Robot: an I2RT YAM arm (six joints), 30 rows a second.
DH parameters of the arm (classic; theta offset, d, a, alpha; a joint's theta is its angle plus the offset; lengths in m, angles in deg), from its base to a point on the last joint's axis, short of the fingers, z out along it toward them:
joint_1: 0 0.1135 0.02 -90
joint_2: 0 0 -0.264 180
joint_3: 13.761 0 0.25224 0
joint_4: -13.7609 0 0.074 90
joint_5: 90 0 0 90
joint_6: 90 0.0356 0 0
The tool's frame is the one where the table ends.
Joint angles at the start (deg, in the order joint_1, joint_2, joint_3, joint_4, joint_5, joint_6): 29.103, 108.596, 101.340, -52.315, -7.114, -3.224
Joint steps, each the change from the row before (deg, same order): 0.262, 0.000, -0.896, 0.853, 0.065, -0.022; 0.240, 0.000, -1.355, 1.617, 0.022, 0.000; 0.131, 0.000, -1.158, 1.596, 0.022, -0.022; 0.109, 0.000, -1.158, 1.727, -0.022, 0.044; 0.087, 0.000, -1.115, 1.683, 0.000, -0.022; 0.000, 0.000, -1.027, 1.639, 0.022, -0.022; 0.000, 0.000, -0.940, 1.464, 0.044, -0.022
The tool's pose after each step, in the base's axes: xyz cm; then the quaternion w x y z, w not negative. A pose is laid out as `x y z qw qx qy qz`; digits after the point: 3 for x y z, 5 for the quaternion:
35.563 20.512 29.406 0.24141 -0.28590 0.91996 0.11690
35.560 20.706 28.837 0.24336 -0.28774 0.91877 0.11769
35.604 20.838 28.371 0.24688 -0.28885 0.91737 0.11852
35.663 20.964 27.918 0.25134 -0.28931 0.91581 0.12005
35.721 21.070 27.485 0.25592 -0.29007 0.91415 0.12121
35.810 21.119 27.095 0.26099 -0.29008 0.91260 0.12207
35.879 21.156 26.736 0.26538 -0.29004 0.91127 0.12260

